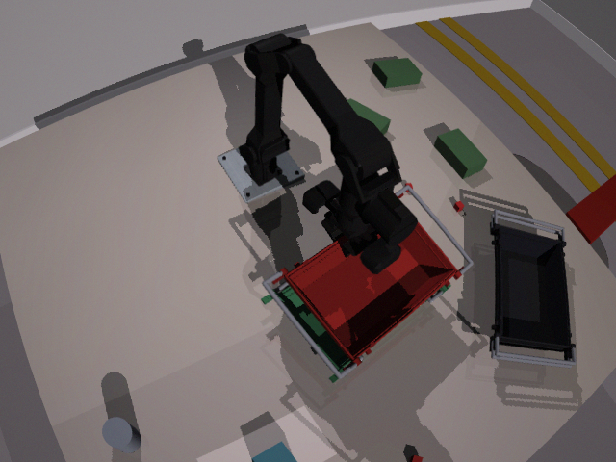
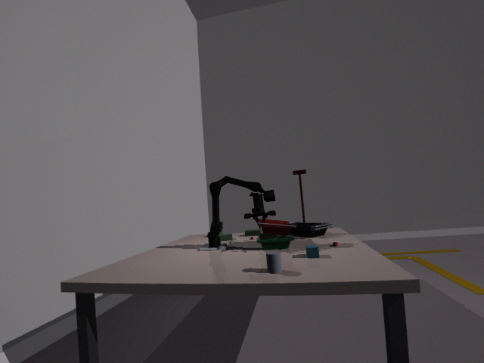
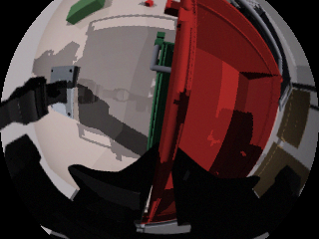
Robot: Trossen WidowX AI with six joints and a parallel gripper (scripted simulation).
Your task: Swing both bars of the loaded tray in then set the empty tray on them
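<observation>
Now: the red tray 8 cm ahead of my gripper tip and 2 cm above it. From my gripper tip the other things lie so: blue block: 32 cm to the right, 23 cm ahead, 8 cm below; then grey cylinder: 52 cm to the right, 6 cm below, 5 cm ahead; then small red cube: 39 cm ahead, 13 cm to the right, 9 cm below.
</observation>
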